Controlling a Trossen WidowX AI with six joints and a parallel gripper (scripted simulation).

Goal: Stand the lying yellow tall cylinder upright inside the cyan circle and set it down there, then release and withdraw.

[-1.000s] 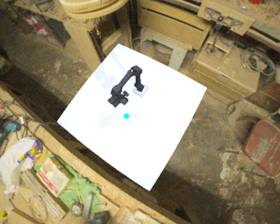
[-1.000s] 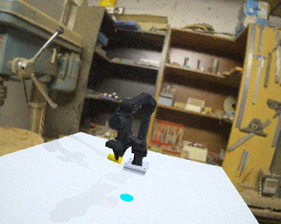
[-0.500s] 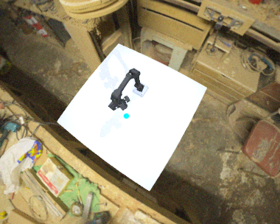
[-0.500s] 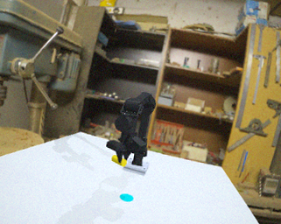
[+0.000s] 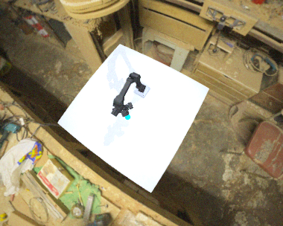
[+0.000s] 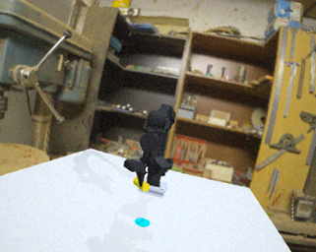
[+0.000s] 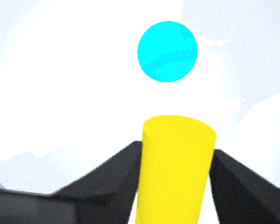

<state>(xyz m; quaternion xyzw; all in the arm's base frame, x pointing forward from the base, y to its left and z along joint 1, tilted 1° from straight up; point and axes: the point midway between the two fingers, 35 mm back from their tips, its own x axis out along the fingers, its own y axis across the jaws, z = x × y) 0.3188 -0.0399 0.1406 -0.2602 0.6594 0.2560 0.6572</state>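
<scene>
Right now my gripper tip is 2 cm short of the cyan circle, 2 cm to the right of it and 15 cm above it. The rest, counted from my gripper tip: yellow tall cylinder (2 cm behind, 1 cm to the right).
</scene>
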